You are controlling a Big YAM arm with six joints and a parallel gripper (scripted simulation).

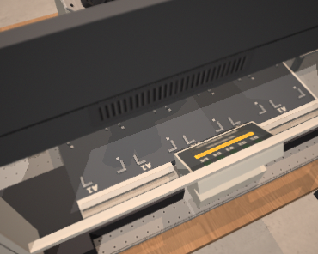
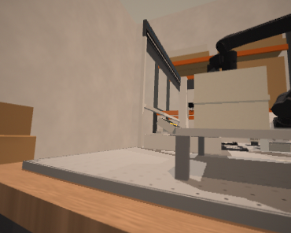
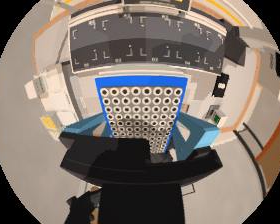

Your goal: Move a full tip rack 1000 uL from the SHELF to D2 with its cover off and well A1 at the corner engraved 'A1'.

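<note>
Right now my hand is 10 mm short of the blue tip rack and 10 mm to the right of it. The rest, counted from my hand: green key (130 mm behind, 460 mm to the right, 190 mm below); then clear rack cover (400 mm to the left, 190 mm below); then frame post (310 mm ahead, 300 mm to the left, 30 mm below).
</note>
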